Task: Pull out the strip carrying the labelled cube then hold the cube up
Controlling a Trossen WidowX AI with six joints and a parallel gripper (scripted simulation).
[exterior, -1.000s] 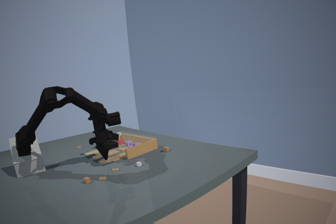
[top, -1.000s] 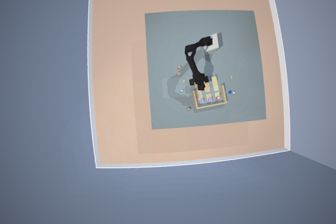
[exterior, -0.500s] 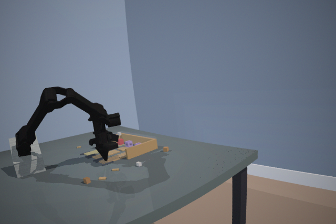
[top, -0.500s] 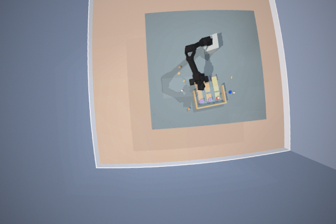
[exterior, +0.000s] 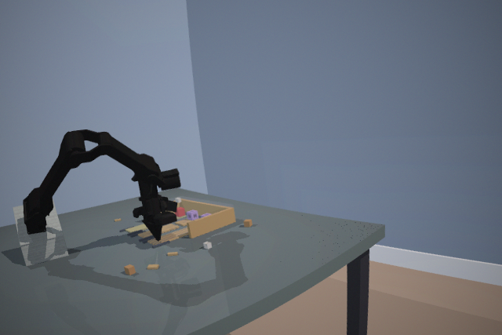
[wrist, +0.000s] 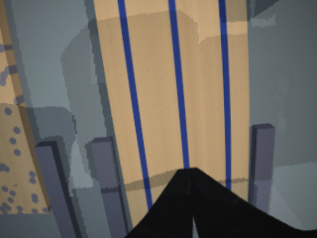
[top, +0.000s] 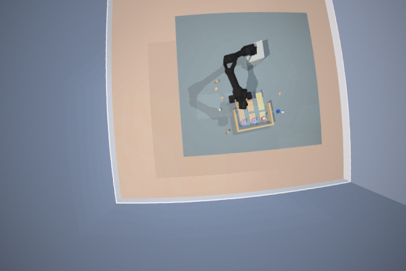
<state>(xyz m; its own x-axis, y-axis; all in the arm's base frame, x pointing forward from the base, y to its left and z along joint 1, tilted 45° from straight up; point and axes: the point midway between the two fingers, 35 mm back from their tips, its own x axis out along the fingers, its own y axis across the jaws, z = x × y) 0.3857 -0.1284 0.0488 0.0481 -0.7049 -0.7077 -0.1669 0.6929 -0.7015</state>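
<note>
My gripper tip is now 100 mm short of the long striped strip and 20 mm to the right of it.
</note>
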